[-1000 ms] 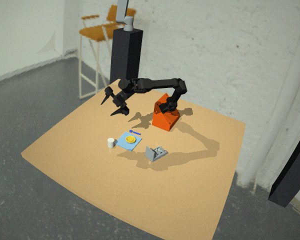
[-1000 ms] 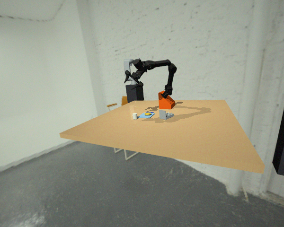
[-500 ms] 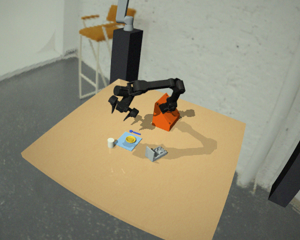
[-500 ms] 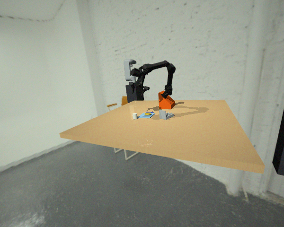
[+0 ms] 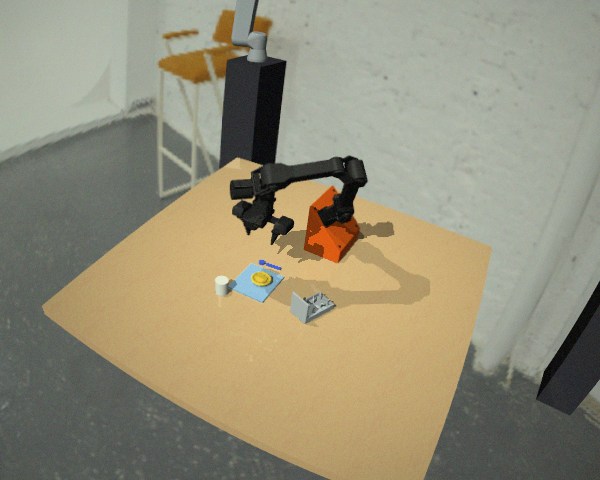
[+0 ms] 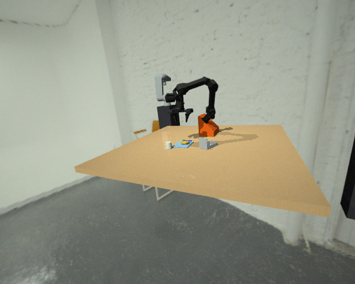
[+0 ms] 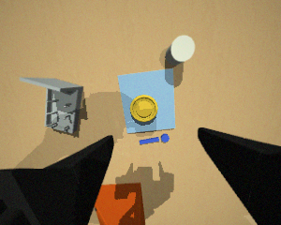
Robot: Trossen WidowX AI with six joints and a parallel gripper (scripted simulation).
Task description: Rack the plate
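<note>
Right now my gripper tip is 160 mm above the yellow plate, 10 mm to the right of it and 10 mm past it. Round my gripper tip: white cup: 160 mm below, 110 mm ahead, 60 mm to the right; light blue mat: 180 mm below; blue spoon: 180 mm below, 100 mm behind, 30 mm to the right.
</note>
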